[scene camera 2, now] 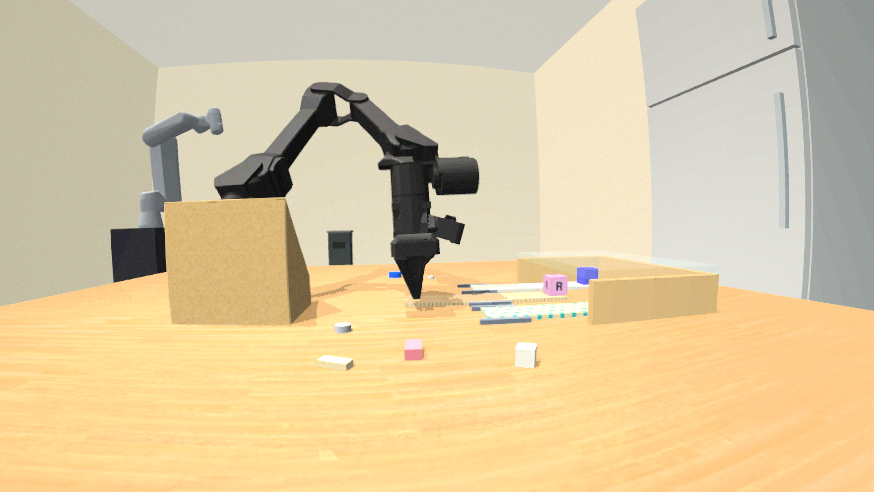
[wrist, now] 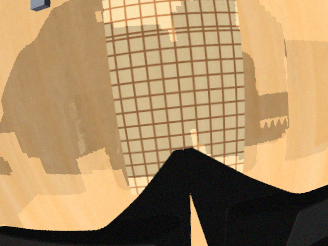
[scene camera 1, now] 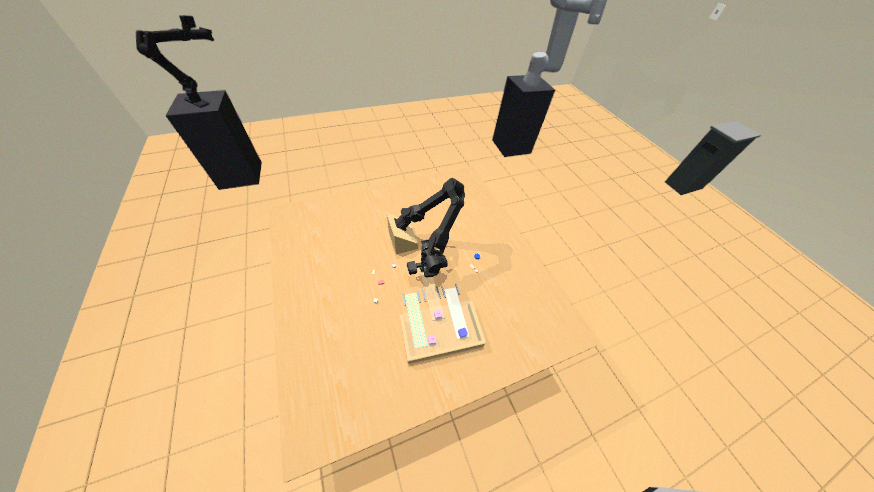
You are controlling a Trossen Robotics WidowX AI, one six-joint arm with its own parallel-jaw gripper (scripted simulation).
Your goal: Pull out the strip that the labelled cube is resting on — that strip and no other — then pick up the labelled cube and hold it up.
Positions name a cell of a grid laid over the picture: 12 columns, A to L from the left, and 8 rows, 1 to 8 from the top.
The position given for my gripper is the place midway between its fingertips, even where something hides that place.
Observation:
In view: my gripper (scene camera 2: F5).
My gripper shows as well in the wrist view (wrist: G6).

